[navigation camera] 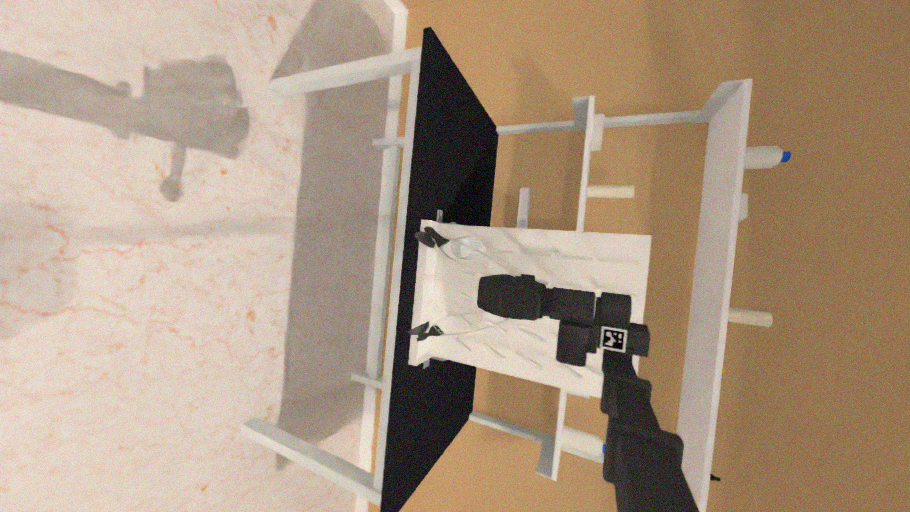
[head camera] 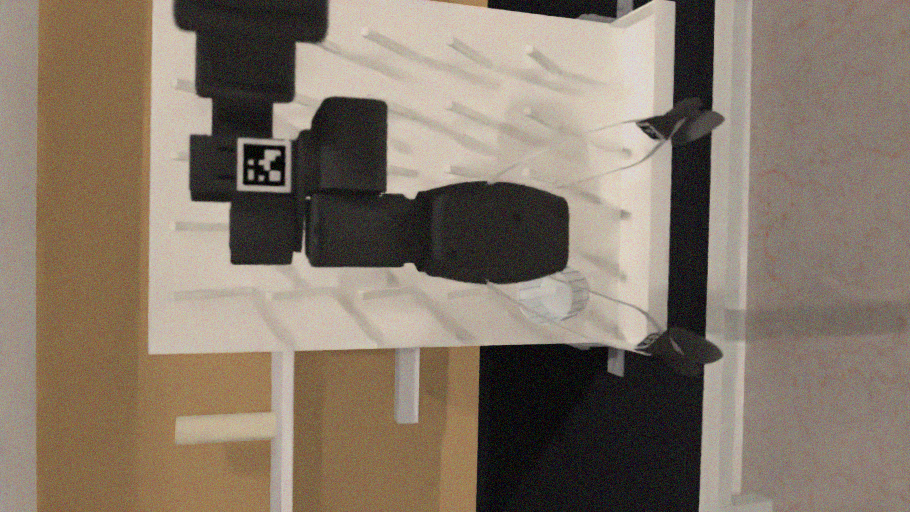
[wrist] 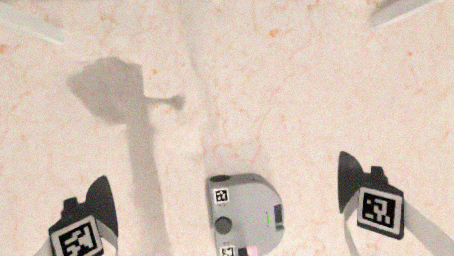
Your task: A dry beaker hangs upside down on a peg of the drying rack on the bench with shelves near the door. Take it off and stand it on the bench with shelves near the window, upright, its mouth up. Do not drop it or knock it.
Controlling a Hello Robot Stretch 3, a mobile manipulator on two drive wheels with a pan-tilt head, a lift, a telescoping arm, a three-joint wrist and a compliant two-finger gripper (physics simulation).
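Pixels of known places: gripper, fingertip midpoint: (navigation camera: pixel 413 282) (head camera: pixel 716 237) (wrist: pixel 226 184); robot's base, origin of the base link: (wrist: pixel 223 208).
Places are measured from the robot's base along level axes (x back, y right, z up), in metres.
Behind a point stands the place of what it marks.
The clear beaker (head camera: pixel 552 298) {x -0.040, y 0.829, z 0.931 m} (navigation camera: pixel 466 247) {x -0.040, y 0.826, z 0.927 m} hangs on a low peg near one side edge of the white drying rack (head camera: pixel 203 331) {x -0.084, y 0.953, z 1.335 m} (navigation camera: pixel 630 254) {x -0.056, y 0.952, z 1.353 m}. It does not show in the wrist view. My gripper (head camera: pixel 680 235) {x 0.021, y 0.473, z 0.971 m} (navigation camera: pixel 429 284) {x 0.021, y 0.473, z 0.971 m} (wrist: pixel 226 184) {x 0.021, y 0.473, z 0.971 m} is open and empty and points down in front of the rack, with its fingertips low, near the rack's bottom ledge. In the head view one thin finger strip crosses in front of the beaker; whether they touch cannot be told. The rack stands on the black bench top (head camera: pixel 572 439) {x -0.287, y 1.100, z 0.763 m} (navigation camera: pixel 448 152) {x -0.367, y 0.997, z 0.763 m}. The bench near the window does not show.
Shelves (head camera: pixel 281 458) {x -0.326, y 1.260, z 1.220 m} (navigation camera: pixel 719 254) {x -0.077, y 1.310, z 1.657 m} are above the bench. Pale cylinders (head camera: pixel 222 427) {x -0.305, y 1.425, z 1.315 m} (navigation camera: pixel 609 191) {x -0.307, y 1.425, z 1.308 m} and a white bottle (navigation camera: pixel 762 157) {x -0.424, y 1.402, z 1.773 m} with a blue cap stand on them. More pegs stick out around my wrist. The wrist view shows my base (wrist: pixel 250 210) {x 0.118, y 0.050, z 0.160 m} on the floor and pale bench legs (wrist: pixel 35 26) {x -0.612, y 0.868, z 0.170 m}.
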